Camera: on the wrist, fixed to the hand. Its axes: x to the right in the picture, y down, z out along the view.
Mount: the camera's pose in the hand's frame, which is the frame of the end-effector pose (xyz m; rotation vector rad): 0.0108 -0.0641 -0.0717 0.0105 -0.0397 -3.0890
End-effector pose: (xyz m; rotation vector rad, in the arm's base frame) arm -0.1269 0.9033 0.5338 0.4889 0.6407 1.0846
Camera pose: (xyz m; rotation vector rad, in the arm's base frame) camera -0.1313 0.8920 0.4378 -0.6731 0.5397 -1.8438
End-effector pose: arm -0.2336 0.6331 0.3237 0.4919 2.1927 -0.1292
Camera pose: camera -0.3175 0.5963 0.3550 2.6910 -0.6611 1.3488
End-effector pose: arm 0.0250 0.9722 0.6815 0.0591 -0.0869 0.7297
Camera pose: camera 0.0800 0.9377 0.6097 0.1301 0.0434 -2.3575
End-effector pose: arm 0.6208 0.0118 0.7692 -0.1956 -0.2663 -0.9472
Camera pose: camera 0.5842 -0.0532 0.7075 -0.3048 0.2738 2.2101
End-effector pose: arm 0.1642 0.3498 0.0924 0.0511 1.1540 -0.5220
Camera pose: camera 0.0791 0.3110 0.0673 1.4931 -0.0742 2.2561
